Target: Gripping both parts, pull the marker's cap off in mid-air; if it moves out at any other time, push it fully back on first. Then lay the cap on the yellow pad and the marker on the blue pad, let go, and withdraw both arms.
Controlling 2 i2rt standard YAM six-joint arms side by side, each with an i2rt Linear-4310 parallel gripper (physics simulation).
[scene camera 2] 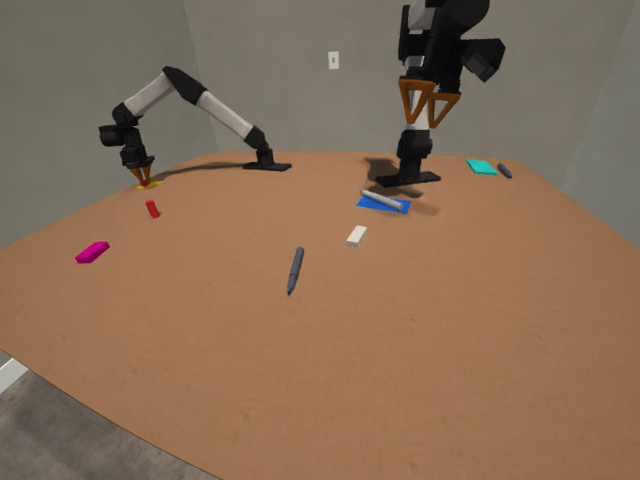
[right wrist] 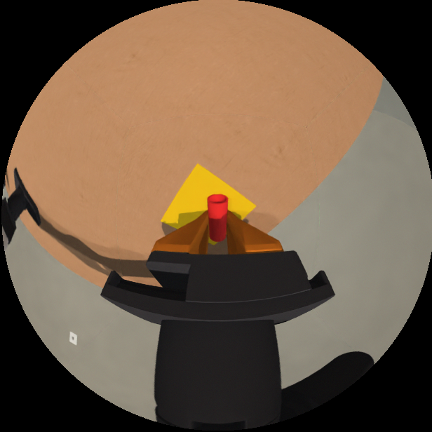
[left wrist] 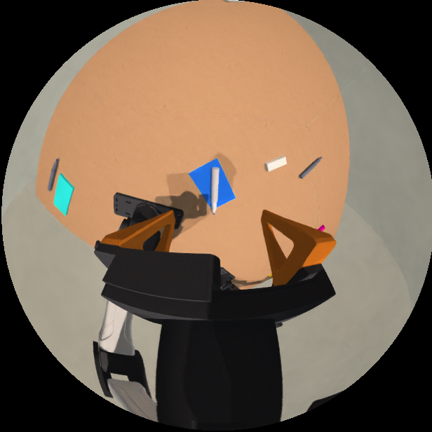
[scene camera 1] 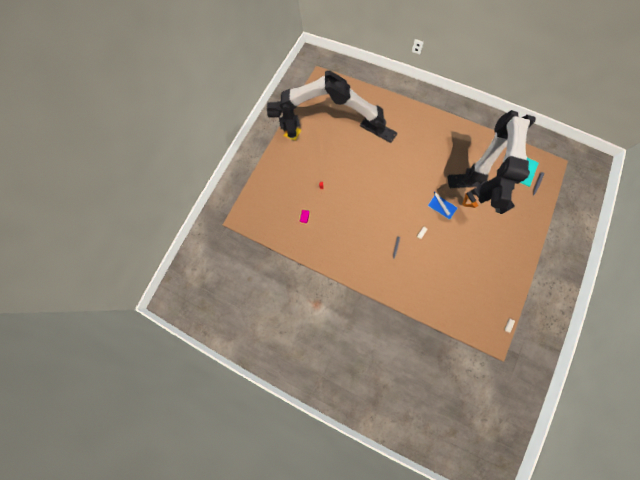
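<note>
You'd see my left gripper in the pictures, and the left wrist view shows it too. My right gripper is there as well, along with a red cap, a yellow pad and a blue pad.
</note>
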